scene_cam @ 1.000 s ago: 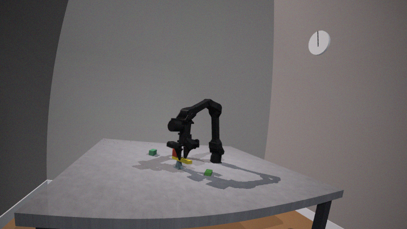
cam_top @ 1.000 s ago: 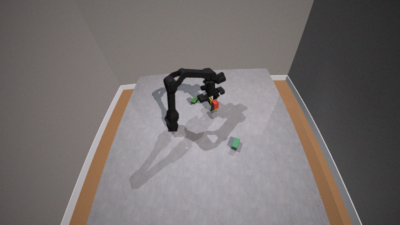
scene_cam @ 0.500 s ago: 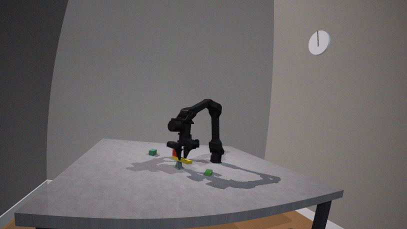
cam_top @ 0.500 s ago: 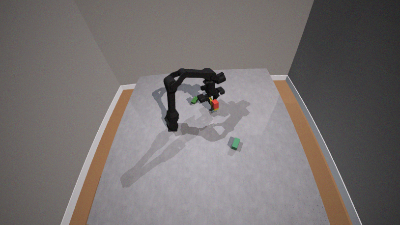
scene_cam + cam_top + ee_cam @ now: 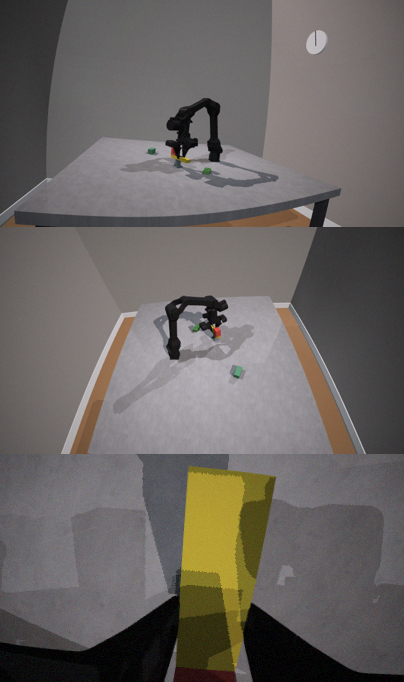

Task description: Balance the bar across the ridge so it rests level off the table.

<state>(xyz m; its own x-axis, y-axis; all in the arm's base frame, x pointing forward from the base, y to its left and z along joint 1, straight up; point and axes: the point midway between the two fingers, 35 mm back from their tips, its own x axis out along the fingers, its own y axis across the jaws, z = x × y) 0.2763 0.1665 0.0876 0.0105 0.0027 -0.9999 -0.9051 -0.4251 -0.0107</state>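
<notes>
The yellow bar lies 3 cm to the right of my gripper tip, 2 cm above it and 1 cm ahead of it. From my gripper tip the other things lie so: bright green block (13 cm behind, 8 cm to the left, 4 cm below); then darker green block (32 cm to the right, 14 cm ahead, 4 cm below).
</notes>
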